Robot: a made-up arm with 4 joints.
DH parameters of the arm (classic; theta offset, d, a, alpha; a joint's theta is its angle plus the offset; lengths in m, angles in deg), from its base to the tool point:
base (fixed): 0 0 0 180
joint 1: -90 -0.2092 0.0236 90
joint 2: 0 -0.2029 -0.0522 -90
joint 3: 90 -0.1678 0.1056 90
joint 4: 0 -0.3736 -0.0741 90
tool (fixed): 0 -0.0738 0 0
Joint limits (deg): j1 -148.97..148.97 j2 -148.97..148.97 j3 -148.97..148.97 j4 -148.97..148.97
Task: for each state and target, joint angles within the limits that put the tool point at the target. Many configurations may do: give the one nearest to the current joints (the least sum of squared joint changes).
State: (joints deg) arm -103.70 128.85 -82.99 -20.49
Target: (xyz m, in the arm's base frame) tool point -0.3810 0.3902 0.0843
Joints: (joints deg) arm -136.48 141.92 -105.62 -22.80
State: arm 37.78 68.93 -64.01 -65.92
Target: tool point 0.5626 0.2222 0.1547
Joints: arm -8.98 72.31 -84.84 -84.00
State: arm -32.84 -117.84 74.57 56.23
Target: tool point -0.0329 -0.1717 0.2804
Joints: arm -44.35 -98.54 114.82 12.29
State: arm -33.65 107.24 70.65 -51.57
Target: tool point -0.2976 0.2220 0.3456
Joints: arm -46.48 147.82 58.57 -63.11
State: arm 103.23 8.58 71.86 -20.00
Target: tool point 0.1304 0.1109 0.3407
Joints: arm 133.64 36.06 89.04 6.53
